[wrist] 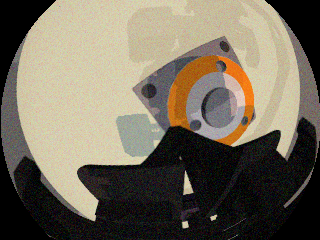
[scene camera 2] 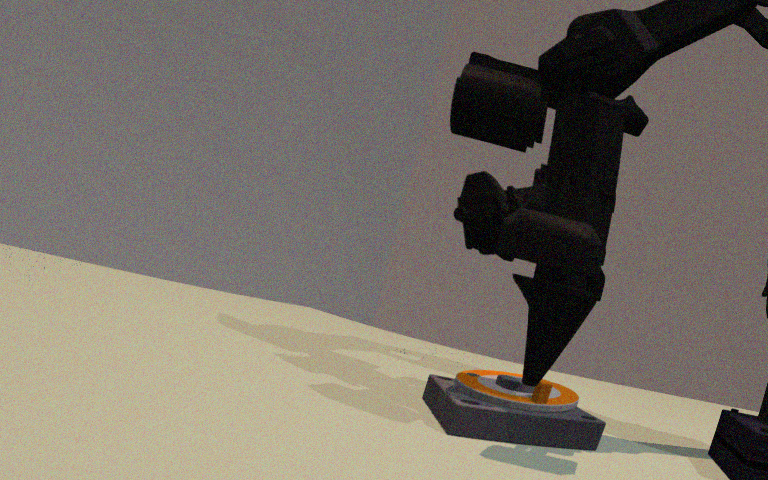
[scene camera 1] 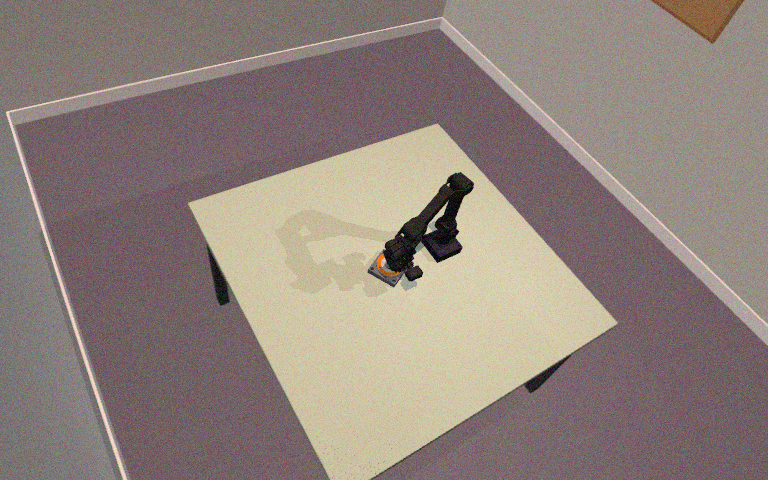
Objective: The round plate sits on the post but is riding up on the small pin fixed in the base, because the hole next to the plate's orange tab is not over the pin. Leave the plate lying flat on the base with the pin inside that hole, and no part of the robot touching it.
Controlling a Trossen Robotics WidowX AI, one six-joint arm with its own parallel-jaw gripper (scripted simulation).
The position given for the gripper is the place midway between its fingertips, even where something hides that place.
In view: the gripper (scene camera 2: 529, 385) and a square dark grey base (wrist: 152, 91).
The gripper is seen too in the wrist view (wrist: 174, 131).
